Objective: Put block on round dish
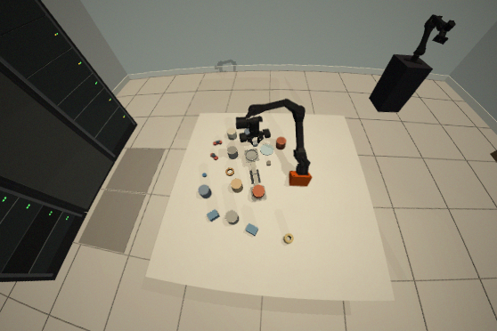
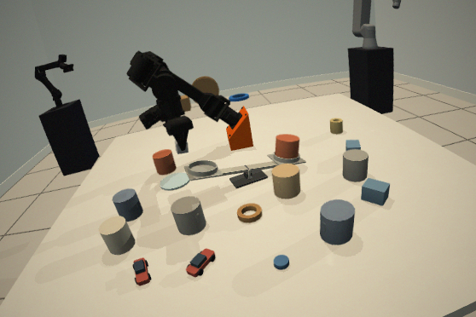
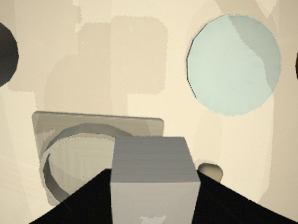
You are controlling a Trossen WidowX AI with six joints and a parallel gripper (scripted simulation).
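My gripper tip is now 80 mm past the round dish, 60 mm to the left of it and 130 mm above it. From my gripper tip the other things lie so: grey block 10 mm above.
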